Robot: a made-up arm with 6 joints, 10 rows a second.
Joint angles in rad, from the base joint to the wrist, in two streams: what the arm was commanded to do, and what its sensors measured. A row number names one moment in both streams.
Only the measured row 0 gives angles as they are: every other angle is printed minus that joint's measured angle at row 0.
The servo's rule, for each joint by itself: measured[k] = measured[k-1] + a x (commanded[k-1-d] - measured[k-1]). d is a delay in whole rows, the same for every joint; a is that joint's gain. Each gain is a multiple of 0.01, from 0.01 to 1. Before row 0 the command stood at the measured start. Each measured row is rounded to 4 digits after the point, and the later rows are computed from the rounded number. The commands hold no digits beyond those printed.
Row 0, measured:
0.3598, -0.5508, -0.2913, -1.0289, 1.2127, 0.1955
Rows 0 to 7, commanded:
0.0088, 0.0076, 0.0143, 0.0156, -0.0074, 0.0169
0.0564, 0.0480, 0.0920, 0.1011, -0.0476, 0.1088
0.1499, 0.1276, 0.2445, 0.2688, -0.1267, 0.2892
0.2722, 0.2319, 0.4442, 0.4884, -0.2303, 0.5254
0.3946, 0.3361, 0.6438, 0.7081, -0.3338, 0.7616
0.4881, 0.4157, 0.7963, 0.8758, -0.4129, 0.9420
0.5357, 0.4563, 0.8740, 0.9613, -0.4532, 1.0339
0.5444, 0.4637, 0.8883, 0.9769, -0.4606, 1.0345
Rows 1 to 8, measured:
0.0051, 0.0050, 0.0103, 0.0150, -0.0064, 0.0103
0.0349, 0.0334, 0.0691, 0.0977, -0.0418, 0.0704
0.1016, 0.0956, 0.1954, 0.2620, -0.1148, 0.2039
0.2005, 0.1856, 0.3745, 0.4793, -0.2141, 0.4000
0.3131, 0.2849, 0.5684, 0.6989, -0.3170, 0.6206
0.4146, 0.3712, 0.7325, 0.8687, -0.3995, 0.8167
0.4848, 0.4274, 0.8344, 0.9576, -0.4457, 0.9492
0.5194, 0.4514, 0.8732, 0.9761, -0.4585, 1.0012
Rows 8 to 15, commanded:
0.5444, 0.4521, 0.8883, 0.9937, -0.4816, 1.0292
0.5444, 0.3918, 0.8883, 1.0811, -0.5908, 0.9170
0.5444, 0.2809, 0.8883, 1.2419, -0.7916, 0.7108
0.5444, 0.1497, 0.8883, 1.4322, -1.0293, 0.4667
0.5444, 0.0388, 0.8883, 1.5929, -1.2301, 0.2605
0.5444, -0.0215, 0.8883, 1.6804, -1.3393, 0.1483
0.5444, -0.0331, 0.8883, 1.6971, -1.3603, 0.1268
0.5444, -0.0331, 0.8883, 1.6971, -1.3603, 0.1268
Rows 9 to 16, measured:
0.5339, 0.4519, 0.8841, 0.9930, -0.4784, 1.0183
0.5400, 0.4122, 0.8871, 1.0776, -0.5751, 0.9565
0.5426, 0.3255, 0.8880, 1.2353, -0.7613, 0.8066
0.5436, 0.2095, 0.8882, 1.4243, -0.9918, 0.5993
0.5441, 0.0968, 0.8883, 1.5862, -1.1967, 0.3926
0.5443, 0.0187, 0.8883, 1.6766, -1.3193, 0.2436
0.5444, -0.0155, 0.8883, 1.6963, -1.3546, 0.1724
0.5444, -0.0271, 0.8883, 1.6971, -1.3595, 0.1446

